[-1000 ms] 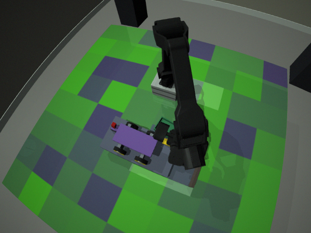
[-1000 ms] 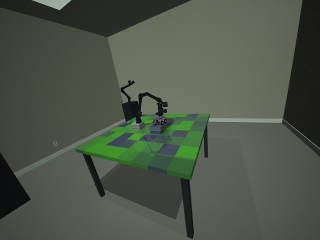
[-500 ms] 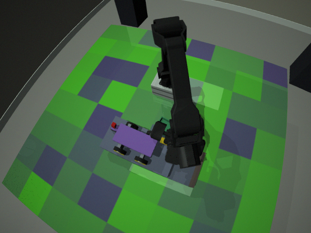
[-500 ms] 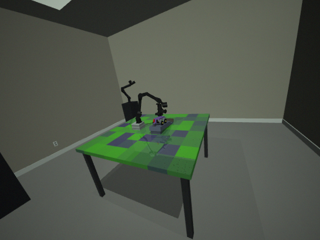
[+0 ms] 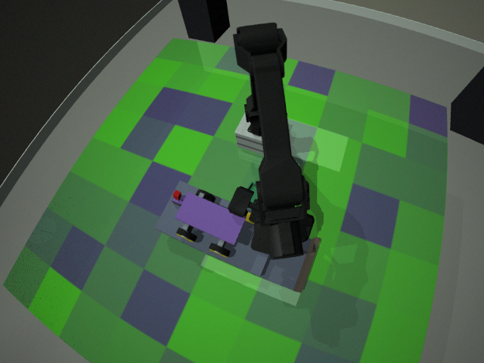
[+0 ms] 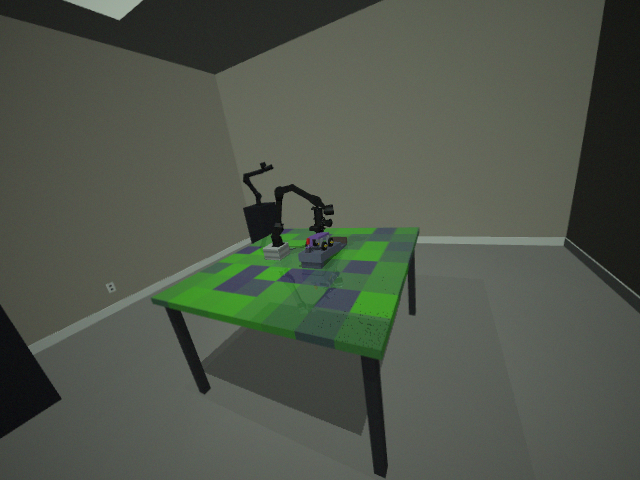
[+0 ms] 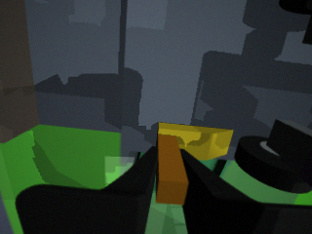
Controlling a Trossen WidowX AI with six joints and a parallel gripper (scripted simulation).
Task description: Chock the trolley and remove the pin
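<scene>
The red-headed stop pin is 230 mm to the right of my gripper tip, 50 mm ahead of it and 40 mm above it. Round my gripper tip: yellow chock 20 mm to the right; then green tray 100 mm below, 70 mm behind, 50 mm to the right; then grey ramp 120 mm to the right, 60 mm ahead, 40 mm below.
</scene>
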